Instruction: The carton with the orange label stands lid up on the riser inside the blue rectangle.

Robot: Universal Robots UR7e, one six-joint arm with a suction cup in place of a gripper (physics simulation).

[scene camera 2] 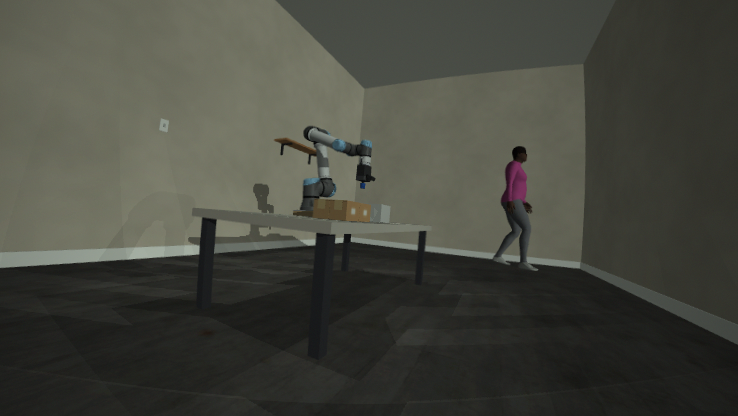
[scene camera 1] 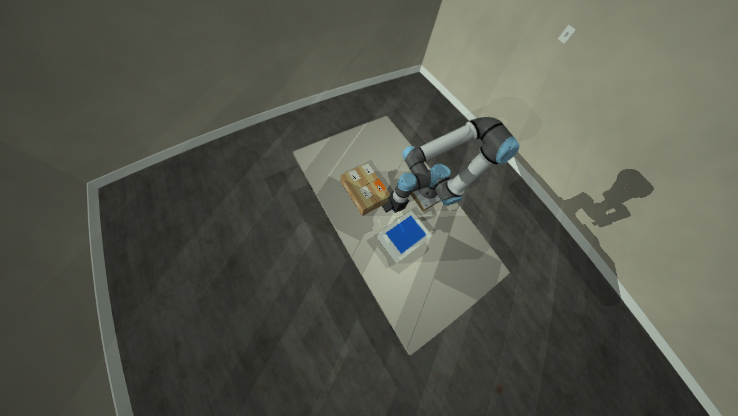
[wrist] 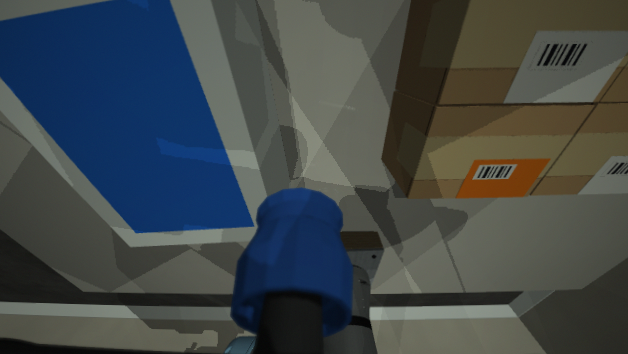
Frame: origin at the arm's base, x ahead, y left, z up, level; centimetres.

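Seen in the pictures: end effector, tool point: [scene camera 2: 362, 188] [wrist: 299, 223]; arm's base, origin of the base link: [scene camera 2: 310, 210] [scene camera 1: 428, 189].
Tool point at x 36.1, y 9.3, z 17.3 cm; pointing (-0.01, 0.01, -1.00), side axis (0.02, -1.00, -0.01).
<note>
Pixels of each thing's top centre, then the offset from my tool point to it. "spot": a spot on its surface instead.
- carton with the orange label, middle of its top: [wrist: 489, 158] [scene camera 1: 378, 190] dx -0.6, dy -18.6, dz -11.2 cm
- riser, middle of its top: [wrist: 144, 154] [scene camera 1: 406, 233] [scene camera 2: 369, 204] dx -2.9, dy +14.5, dz -9.5 cm
- pale grey box with the blue rectangle, surface spot: [wrist: 125, 115] spot: dx +0.6, dy +14.8, dz -9.4 cm
The carton with the orange label [scene camera 1: 379, 186] [wrist: 450, 152] stands label up at one corner of a tight block of cartons, touching its neighbours. The riser [scene camera 1: 389, 250] [scene camera 2: 382, 213] [wrist: 206, 45] is a pale grey box with the blue rectangle [scene camera 1: 406, 234] [wrist: 125, 115] on its top; no carton stands on it. My suction cup [scene camera 2: 362, 186] [wrist: 300, 202] is blue, open and bare, and hangs in the air above the table. In the wrist view it shows between the riser and the cartons. In scene camera 1 the dark tool body hides the cup.
Cartons with white labels [scene camera 1: 365, 192] [wrist: 545, 75] stand against the orange-labelled one. The arm's base plate [scene camera 1: 428, 203] is on the table [scene camera 1: 413, 320] [scene camera 2: 258, 218]. A wall shelf [scene camera 2: 294, 144] is behind the arm. A person in pink [scene camera 2: 515, 180] stands right of the table.
</note>
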